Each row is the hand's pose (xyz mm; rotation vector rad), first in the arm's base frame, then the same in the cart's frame.
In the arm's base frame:
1: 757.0 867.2 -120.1 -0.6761 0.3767 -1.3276
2: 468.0 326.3 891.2 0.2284 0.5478 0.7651
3: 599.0 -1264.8 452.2 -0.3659 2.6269 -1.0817
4: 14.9 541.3 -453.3 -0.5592 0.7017 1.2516
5: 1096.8 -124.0 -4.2 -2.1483 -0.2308 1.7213
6: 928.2 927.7 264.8 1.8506 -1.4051 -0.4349
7: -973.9 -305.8 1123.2 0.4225 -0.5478 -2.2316
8: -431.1 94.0 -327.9 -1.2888 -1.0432 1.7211
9: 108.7 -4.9 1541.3 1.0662 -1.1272 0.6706
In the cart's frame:
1: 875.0 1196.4 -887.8 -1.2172 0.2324 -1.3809
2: 814.4 1193.1 293.4 -0.1300 0.9059 0.5751
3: 901.4 -429.0 614.0 -0.5780 2.5188 -1.7630
4: 90.8 805.3 -883.5 -0.8137 1.1930 1.1358
5: 1261.1 345.1 -400.4 -2.2389 0.2842 2.1377
6: 1119.0 1413.2 -614.7 1.3678 -1.2546 -0.2634
7: -530.3 832.5 1064.3 -0.0599 -0.9388 -2.0425
8: -306.6 494.3 -483.5 -1.3534 -0.5139 2.1162
9: 605.2 1217.2 1078.9 0.6968 -0.7453 0.7476

